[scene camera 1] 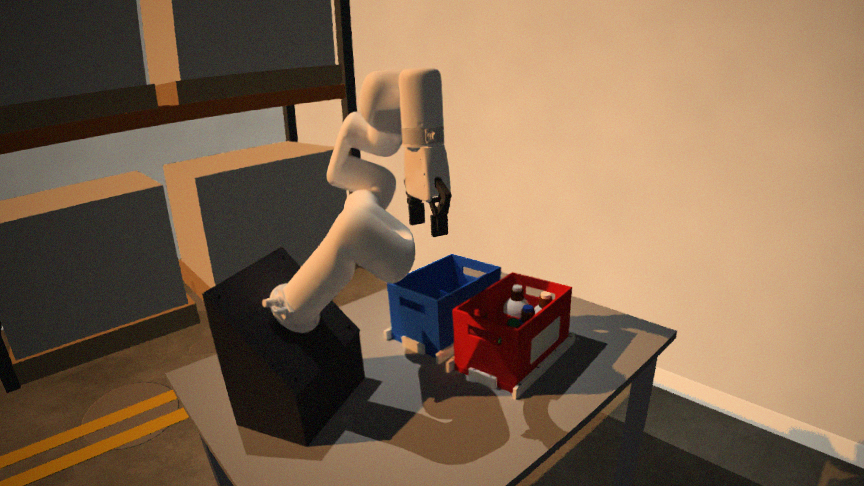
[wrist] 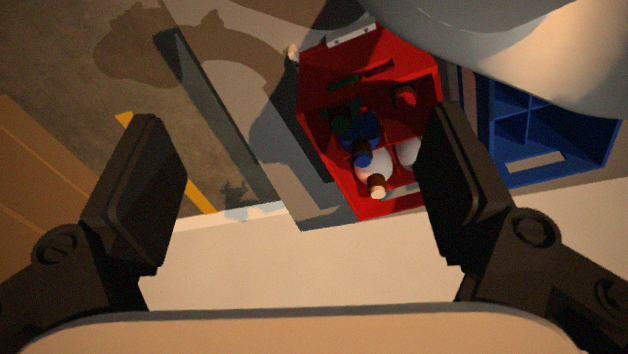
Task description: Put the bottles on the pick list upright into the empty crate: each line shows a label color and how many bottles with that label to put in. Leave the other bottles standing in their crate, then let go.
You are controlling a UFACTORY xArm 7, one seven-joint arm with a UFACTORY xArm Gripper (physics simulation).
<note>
I see my gripper [scene camera 1: 428, 229] and a blue-capped bottle [wrist: 363, 136].
My gripper is seen too in the wrist view [wrist: 298, 140].
</note>
